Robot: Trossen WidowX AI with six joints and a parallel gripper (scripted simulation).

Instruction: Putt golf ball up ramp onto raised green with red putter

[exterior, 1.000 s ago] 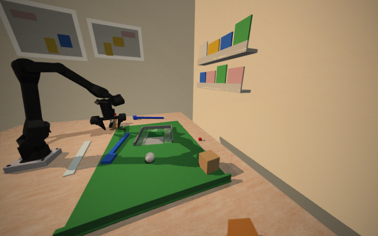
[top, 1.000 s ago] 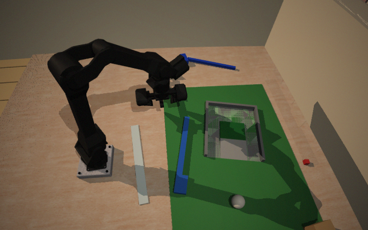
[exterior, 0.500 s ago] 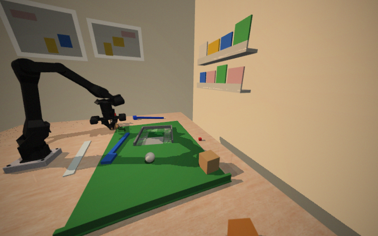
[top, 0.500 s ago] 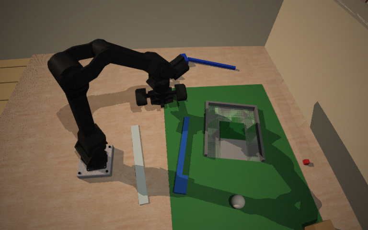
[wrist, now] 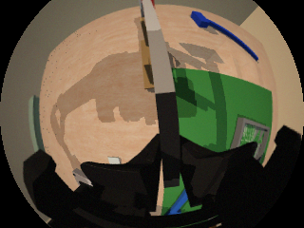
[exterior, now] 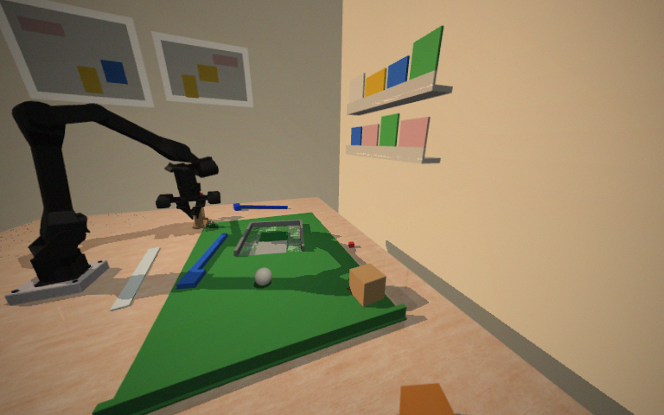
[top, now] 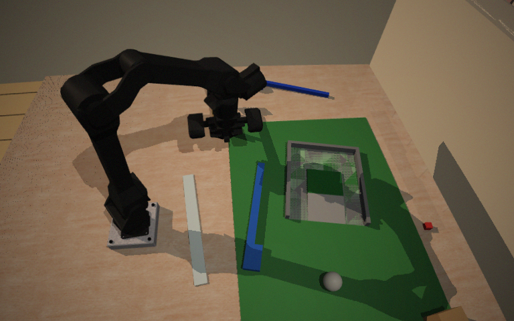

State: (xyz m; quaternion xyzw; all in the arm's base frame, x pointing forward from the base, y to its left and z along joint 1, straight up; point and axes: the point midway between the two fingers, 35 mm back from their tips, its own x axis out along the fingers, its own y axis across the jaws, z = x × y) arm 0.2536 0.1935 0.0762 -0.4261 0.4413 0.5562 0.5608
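The red putter lies 110 mm to the left of my gripper tip and 20 mm above it. Round my gripper tip: blue putter 260 mm ahead, 250 mm to the left, 50 mm below; then wooden stand 130 mm to the left, 30 mm below; then pale strip 120 mm behind, 210 mm to the right, 60 mm below.
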